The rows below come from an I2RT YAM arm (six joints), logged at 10 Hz.
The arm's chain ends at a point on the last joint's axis. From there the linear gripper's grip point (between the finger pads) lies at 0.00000 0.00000 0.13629 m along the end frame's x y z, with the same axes.
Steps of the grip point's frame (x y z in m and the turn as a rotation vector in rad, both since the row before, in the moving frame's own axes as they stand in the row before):
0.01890, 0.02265, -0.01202, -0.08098, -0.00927, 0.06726
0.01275, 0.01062, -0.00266, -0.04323, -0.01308, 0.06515
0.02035, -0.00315, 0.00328, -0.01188, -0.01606, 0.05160
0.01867, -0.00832, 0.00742, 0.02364, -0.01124, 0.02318
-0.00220, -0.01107, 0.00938, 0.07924, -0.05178, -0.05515
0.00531, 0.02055, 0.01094, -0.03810, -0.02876, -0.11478
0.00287, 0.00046, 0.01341, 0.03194, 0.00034, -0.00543
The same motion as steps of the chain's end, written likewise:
0.02053, 0.01168, -0.01157, -0.08098, -0.00927, 0.06726
0.01472, 0.00479, -0.00252, -0.04323, -0.01308, 0.06515
0.02258, -0.00471, 0.00331, -0.01188, -0.01606, 0.05160
0.02016, -0.00508, 0.00747, 0.02364, -0.01124, 0.02318
0.00514, -0.00049, 0.00999, 0.07924, -0.05178, -0.05515
0.00892, 0.01515, 0.01110, -0.03810, -0.02876, -0.11478
0.00284, 0.00481, 0.01348, 0.03194, 0.00034, -0.00543

